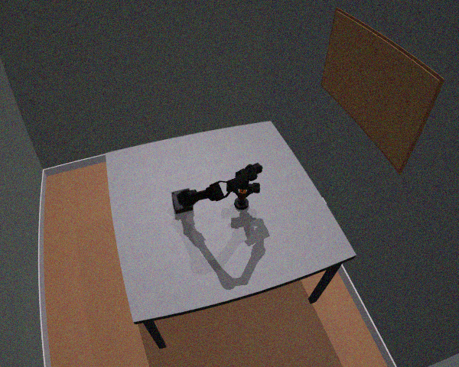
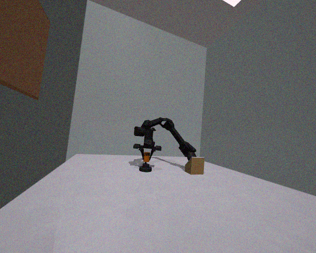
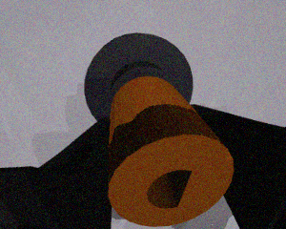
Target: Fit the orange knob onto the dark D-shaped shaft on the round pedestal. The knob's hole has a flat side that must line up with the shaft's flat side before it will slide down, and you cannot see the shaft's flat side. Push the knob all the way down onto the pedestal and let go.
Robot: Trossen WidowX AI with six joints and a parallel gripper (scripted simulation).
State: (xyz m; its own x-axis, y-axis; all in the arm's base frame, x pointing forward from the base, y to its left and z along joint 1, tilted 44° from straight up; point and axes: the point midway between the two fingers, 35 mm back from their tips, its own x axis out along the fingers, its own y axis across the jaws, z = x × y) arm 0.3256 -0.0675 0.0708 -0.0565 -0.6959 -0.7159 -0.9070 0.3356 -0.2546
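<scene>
My gripper tip is now 2 cm below the orange knob. Also, from my gripper tip: pedestal: 4 cm below.
</scene>
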